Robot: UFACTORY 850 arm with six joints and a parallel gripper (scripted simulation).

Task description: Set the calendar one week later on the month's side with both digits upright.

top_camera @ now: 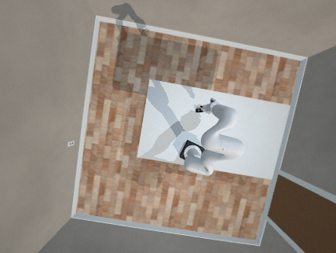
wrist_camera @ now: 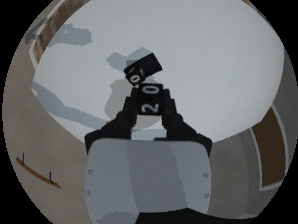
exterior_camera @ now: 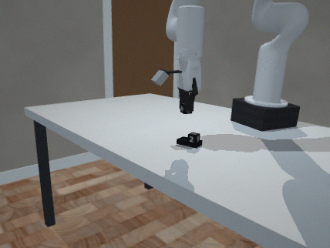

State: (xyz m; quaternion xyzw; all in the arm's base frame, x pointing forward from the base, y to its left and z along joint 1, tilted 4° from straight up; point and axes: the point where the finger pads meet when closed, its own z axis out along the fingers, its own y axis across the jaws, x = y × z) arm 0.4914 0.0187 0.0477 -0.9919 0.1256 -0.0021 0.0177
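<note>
Now: hand 130 mm above the black calendar tray, 20 mm to the right of it and 10 mm past it.
</note>
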